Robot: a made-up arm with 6 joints. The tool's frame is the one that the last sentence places.
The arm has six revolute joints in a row. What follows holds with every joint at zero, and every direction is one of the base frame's.
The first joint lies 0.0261 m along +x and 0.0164 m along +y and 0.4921 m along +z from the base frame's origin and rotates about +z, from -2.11 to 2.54 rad.
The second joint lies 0.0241 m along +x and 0.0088 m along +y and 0.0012 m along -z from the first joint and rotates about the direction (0.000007, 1, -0.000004), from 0.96 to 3.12 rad.
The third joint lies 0.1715 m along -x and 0.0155 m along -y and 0.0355 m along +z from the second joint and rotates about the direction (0.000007, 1, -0.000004), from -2.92 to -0.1 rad.
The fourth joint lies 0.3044 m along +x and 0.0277 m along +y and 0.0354 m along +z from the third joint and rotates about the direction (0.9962, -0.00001, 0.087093), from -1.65 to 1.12 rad.
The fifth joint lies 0.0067 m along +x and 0.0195 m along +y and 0.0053 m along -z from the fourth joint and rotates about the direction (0.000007, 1, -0.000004), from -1.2 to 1.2 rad.
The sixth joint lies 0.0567 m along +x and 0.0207 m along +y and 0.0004 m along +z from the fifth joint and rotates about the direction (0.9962, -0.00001, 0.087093), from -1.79 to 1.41 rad.
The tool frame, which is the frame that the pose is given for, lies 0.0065 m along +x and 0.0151 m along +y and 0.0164 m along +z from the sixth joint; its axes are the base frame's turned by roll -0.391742, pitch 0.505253 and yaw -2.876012 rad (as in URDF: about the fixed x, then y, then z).
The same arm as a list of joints. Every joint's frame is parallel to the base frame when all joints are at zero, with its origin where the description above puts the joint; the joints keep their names.
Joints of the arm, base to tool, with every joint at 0 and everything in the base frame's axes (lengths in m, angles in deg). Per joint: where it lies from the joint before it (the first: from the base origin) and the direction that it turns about. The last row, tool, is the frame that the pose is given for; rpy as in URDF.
joint 1: origin 0.0261 0.0164 0.4921 axis +z
joint 2: origin 0.0241 0.0088 -0.0012 axis +y
joint 3: origin -0.1715 -0.0155 0.0355 axis +y
joint 4: origin 0.3044 0.0277 0.0354 axis 0.9962 0 0.0871
joint 5: origin 0.0067 0.0195 -0.0053 axis +y
joint 6: origin 0.0567 0.0207 0.0004 axis 0.9962 0 0.0871
tool: origin 0.0065 0.0151 0.0164 rpy -22.45 28.95 -164.78
Joint limits (deg, base to tool): -120.89..145.53 55..178.76 -167.3..-5.73 -94.54..64.17 -68.75..68.75 -102.56..80.79

